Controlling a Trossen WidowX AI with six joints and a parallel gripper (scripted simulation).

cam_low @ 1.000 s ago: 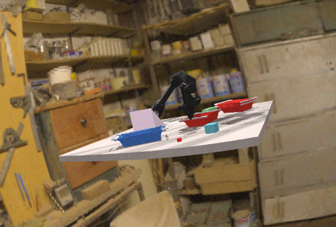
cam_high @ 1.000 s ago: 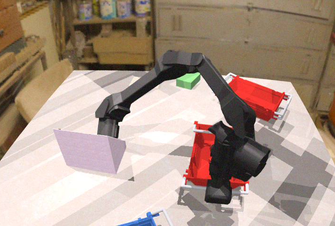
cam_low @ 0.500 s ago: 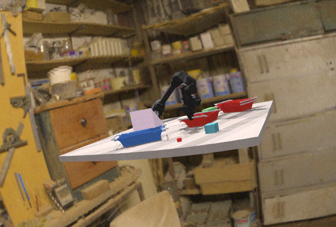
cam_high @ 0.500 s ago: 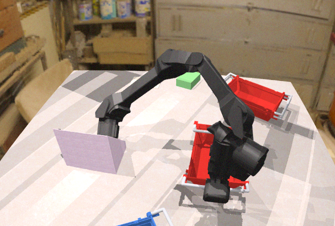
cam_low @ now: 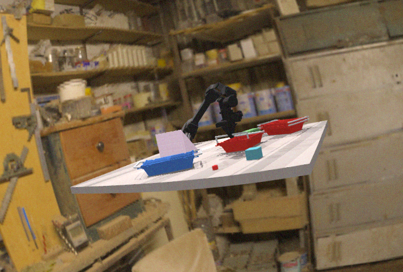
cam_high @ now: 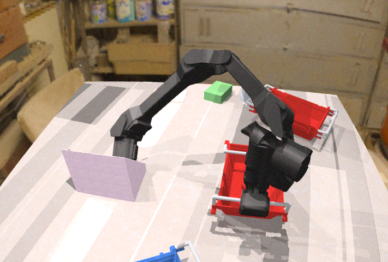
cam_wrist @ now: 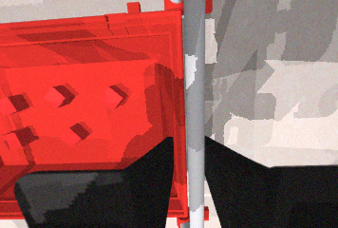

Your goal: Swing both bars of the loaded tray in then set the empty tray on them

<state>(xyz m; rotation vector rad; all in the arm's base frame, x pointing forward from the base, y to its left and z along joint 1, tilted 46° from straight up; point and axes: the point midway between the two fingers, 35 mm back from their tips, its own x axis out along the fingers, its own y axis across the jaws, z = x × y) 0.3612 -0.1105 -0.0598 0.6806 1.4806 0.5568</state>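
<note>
Right now my gripper tip is 28 cm to the left of the blue tray, 23 cm past it and 3 cm above it. Also, from my gripper tip: teal cube (25 cm to the right, 20 cm ahead, 5 cm below).
</note>
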